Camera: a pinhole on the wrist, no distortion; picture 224 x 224 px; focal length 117.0 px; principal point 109.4 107.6 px. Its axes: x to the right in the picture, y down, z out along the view. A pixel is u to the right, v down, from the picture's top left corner.
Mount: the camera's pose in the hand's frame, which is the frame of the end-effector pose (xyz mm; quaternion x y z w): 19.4 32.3 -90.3 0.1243 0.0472 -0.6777 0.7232
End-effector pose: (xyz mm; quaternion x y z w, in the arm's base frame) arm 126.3 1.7 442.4 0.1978 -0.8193 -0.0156 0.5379
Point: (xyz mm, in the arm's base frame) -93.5 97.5 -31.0
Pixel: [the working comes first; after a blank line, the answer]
In the camera's frame: -150.9 -333.3 486.8

73 27
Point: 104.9 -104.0 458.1
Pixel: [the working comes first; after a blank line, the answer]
In the camera's frame: 89.5 45.6 143.5

182 145
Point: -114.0 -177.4 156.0
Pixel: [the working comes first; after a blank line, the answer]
In the camera's frame: 67.6 -82.3 500.9

125 88
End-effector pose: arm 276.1 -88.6 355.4 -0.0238 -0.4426 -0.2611 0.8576
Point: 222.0 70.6 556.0
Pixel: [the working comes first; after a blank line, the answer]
In the camera's frame: -180.9 81.8 252.4

26 146
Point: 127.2 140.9 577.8
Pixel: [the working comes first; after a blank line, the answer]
In the camera's frame: -229.5 37.3 352.7

33 120
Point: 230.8 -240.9 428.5
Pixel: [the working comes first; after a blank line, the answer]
In the camera's frame: 141.7 86.0 156.2

216 172
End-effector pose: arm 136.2 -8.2 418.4 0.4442 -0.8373 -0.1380 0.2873
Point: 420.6 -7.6 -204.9
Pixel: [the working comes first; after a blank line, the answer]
In the camera's frame: 380.9 -344.0 565.3

188 36
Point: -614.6 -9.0 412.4
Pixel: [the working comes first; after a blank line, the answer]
In the camera's frame: -554.7 394.1 385.0

outside the picture
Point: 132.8 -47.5 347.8
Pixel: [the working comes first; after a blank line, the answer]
In the camera's frame: 47.7 2.2 166.5

143 109
